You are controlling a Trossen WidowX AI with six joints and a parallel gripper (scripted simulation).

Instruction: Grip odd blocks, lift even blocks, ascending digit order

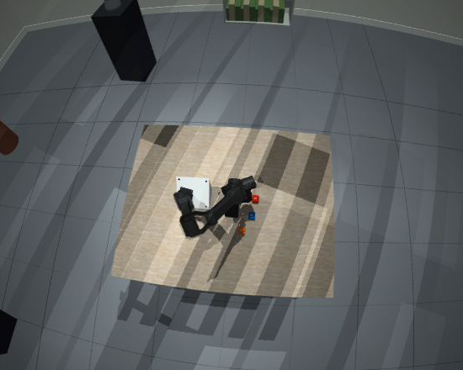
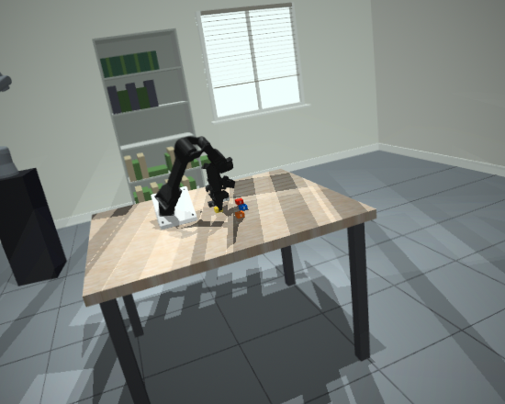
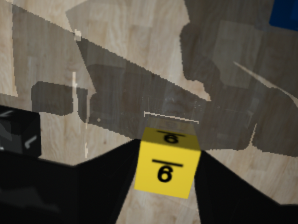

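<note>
Now: the yellow block 1 cm behind my gripper tip. Also, from my gripper tip: red block 10 cm ahead, 5 cm to the left; blue block 10 cm ahead, 4 cm to the right; black block 10 cm to the left, 3 cm behind.
</note>
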